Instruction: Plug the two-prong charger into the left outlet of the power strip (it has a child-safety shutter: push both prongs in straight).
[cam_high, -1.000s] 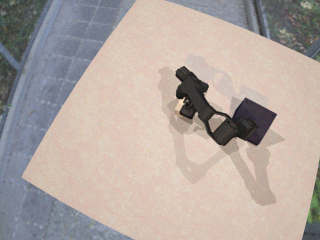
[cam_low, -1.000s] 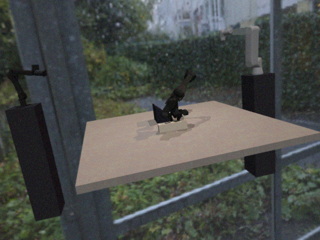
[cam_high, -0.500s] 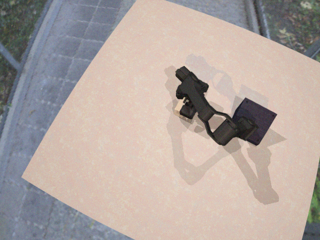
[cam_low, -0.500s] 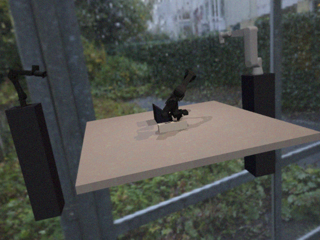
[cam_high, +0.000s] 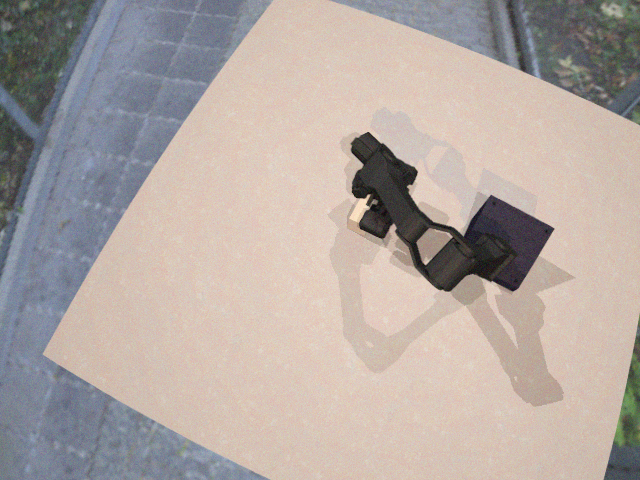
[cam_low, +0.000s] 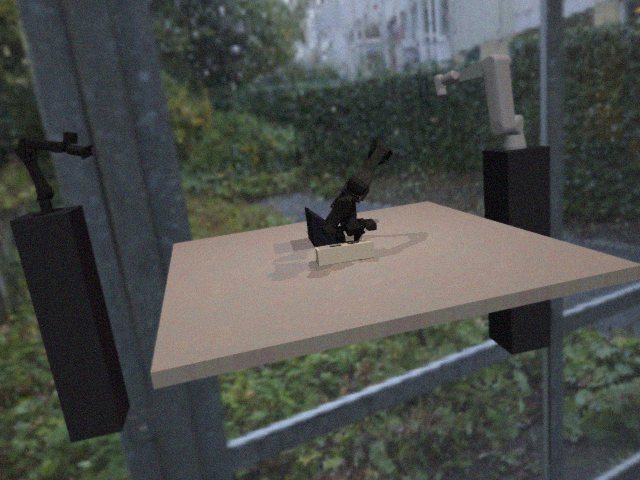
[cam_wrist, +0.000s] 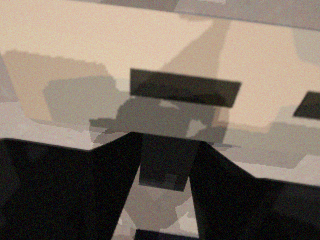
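Now: the black two-prong charger 20 mm ahead of my gripper tip and 10 mm above it.
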